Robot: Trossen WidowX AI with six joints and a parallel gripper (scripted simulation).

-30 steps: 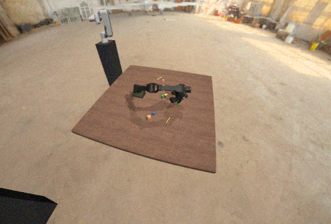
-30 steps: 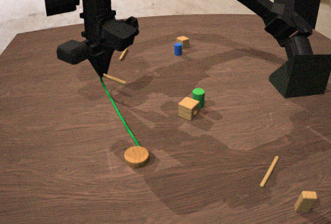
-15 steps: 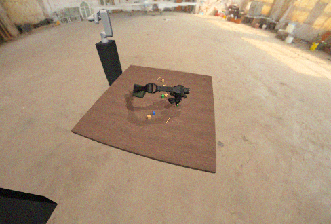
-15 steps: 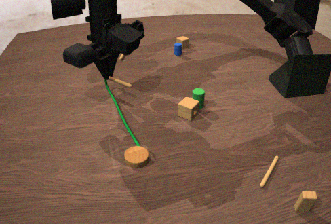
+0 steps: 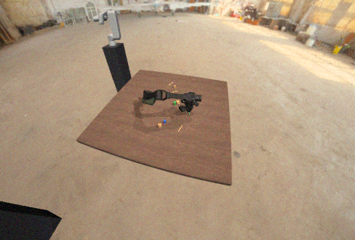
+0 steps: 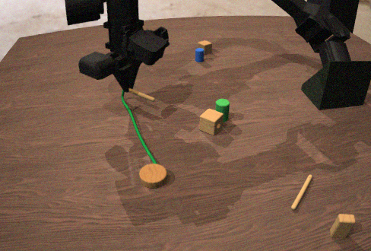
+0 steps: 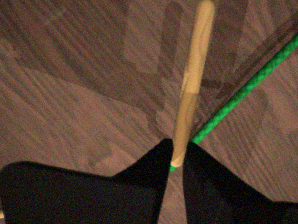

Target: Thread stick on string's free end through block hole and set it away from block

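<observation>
The green cylinder lies 16 cm behind my gripper tip, 10 cm to the left of it and 1 cm below it. From my gripper tip the other things lie so: blue cylinder 19 cm behind, 16 cm to the right, 1 cm below; thin wooden stick 1 cm to the left, 1 cm behind; round wooden button 23 cm to the left, 2 cm below, 1 cm behind.
</observation>
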